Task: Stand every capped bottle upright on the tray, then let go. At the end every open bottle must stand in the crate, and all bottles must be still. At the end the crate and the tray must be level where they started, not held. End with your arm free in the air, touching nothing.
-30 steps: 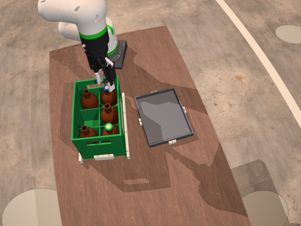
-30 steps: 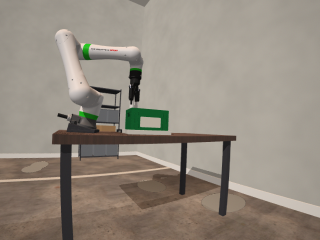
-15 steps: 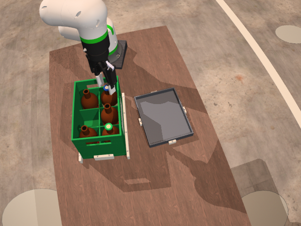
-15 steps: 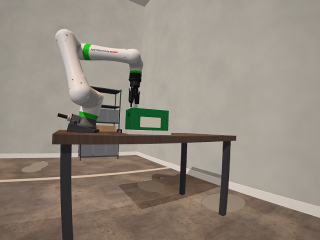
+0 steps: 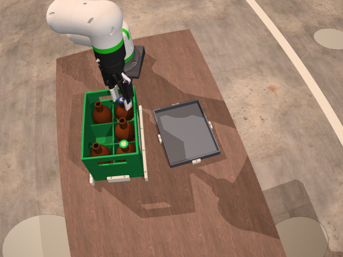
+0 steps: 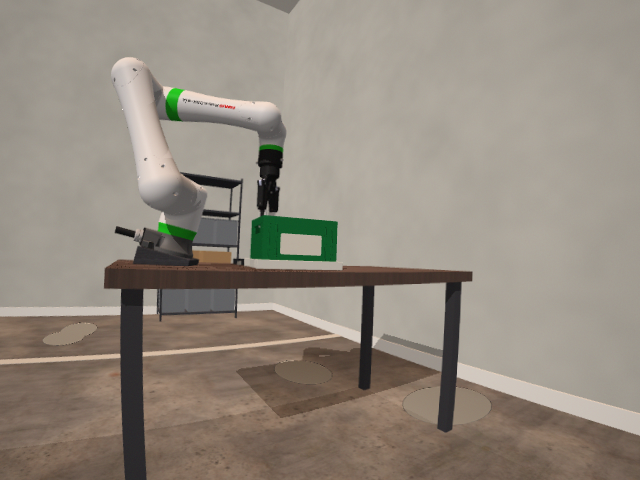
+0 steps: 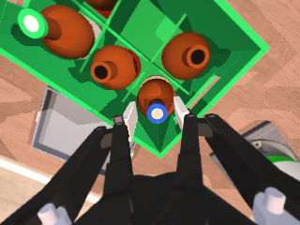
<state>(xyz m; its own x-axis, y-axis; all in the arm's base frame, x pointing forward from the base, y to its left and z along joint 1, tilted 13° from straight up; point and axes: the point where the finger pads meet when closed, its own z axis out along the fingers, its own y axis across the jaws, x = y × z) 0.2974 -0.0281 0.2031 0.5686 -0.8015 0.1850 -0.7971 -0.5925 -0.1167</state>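
My gripper is now 80 mm short of the green crate, 60 mm to the left of it and 90 mm above it. From my hand the other things lie so: grey tray 100 mm ahead, 200 mm to the left, 160 mm below; then capped brown bottle 170 mm ahead, 30 mm to the right, 90 mm below.
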